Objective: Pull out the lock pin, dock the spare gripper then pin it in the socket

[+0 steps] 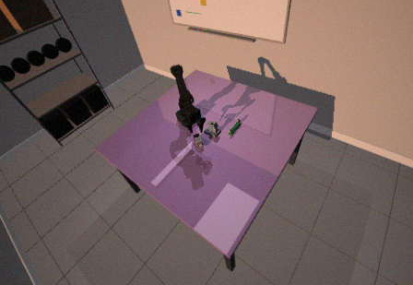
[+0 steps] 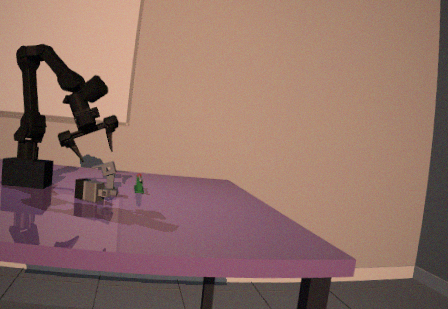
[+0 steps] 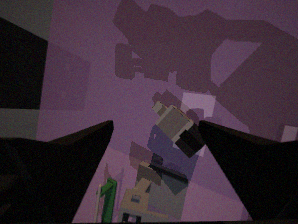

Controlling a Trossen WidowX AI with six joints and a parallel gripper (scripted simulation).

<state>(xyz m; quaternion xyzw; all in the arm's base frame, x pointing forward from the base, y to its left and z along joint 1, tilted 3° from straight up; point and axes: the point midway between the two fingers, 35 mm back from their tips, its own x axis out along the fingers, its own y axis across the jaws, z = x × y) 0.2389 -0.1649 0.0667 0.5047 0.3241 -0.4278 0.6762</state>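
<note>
Right now my gripper tip is 10 mm past the spare gripper, 10 mm to the right of it and 100 mm above it. The rest, counted from my gripper tip: green rest 150 mm ahead, 270 mm to the left, 110 mm below; grey mount 20 mm ahead, 160 mm to the left, 80 mm below.
</note>
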